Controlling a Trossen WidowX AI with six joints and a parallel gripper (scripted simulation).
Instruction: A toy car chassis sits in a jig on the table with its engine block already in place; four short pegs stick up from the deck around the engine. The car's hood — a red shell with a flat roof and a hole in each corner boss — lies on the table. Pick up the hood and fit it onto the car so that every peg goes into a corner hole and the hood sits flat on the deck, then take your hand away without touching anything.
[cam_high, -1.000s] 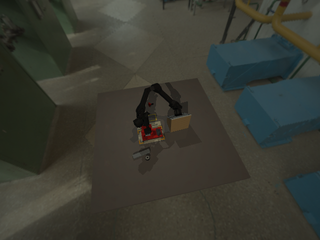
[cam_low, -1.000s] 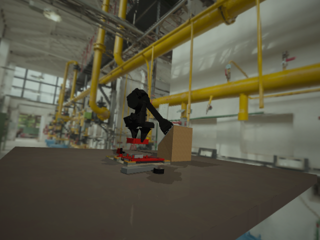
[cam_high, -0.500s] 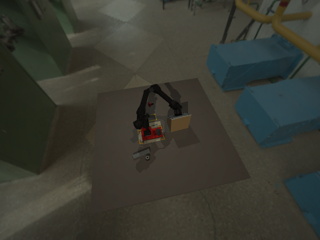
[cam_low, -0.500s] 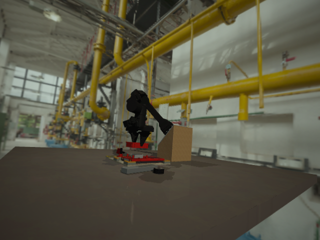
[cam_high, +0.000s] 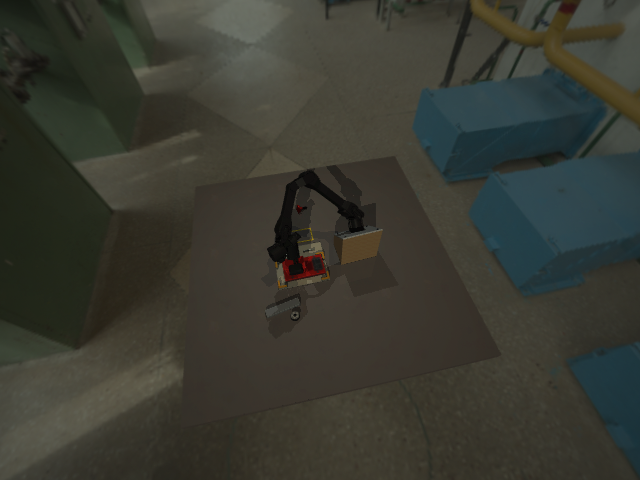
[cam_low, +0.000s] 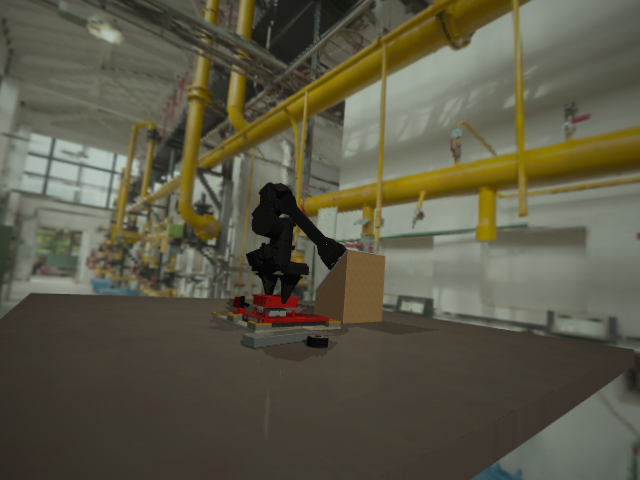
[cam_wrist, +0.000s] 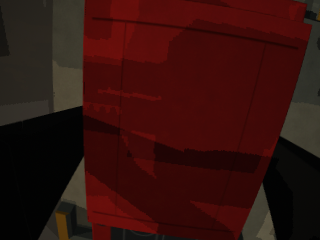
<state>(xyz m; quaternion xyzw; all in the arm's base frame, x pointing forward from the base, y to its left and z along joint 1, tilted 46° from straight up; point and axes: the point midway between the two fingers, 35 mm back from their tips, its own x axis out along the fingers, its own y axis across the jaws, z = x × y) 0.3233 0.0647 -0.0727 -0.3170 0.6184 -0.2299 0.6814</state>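
The grey engine block is 3 cm below my gripper tip. Round my gripper tip: black wheel 23 cm to the left, 5 cm below, 3 cm ahead; then red hood 1 cm above.
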